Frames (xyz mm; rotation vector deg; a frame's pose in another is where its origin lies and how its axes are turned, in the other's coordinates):
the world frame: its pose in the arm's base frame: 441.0 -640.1 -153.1 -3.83 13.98 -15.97
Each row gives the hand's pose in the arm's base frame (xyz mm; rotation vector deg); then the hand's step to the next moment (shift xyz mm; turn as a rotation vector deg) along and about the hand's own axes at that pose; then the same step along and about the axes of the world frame.
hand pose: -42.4 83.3 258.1 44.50 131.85 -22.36
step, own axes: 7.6 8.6 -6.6 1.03 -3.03 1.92
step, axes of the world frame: -5.8 11.9 -1.1 -0.22 -2.92 -2.32
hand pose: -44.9 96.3 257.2 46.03 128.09 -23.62
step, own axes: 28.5 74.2 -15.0 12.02 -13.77 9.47
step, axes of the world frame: 5.3 80.6 -5.1 -3.86 -11.01 -16.96
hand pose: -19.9 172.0 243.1 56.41 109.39 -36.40
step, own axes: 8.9 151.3 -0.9 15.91 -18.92 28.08
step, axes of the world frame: 92.6 118.5 19.1 6.17 -23.41 -28.52
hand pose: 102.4 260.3 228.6 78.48 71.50 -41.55
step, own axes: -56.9 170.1 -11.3 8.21 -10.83 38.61
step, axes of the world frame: 102.8 46.3 140.0 14.96 -32.53 -19.84
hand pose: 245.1 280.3 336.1 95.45 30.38 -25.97
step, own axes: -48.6 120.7 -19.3 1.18 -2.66 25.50
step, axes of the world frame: -1.1 -5.3 131.4 7.95 -23.22 -7.49
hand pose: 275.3 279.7 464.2 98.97 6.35 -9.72
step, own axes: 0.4 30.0 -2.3 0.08 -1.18 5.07
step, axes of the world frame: -0.8 -3.9 29.8 1.44 -4.52 -2.14
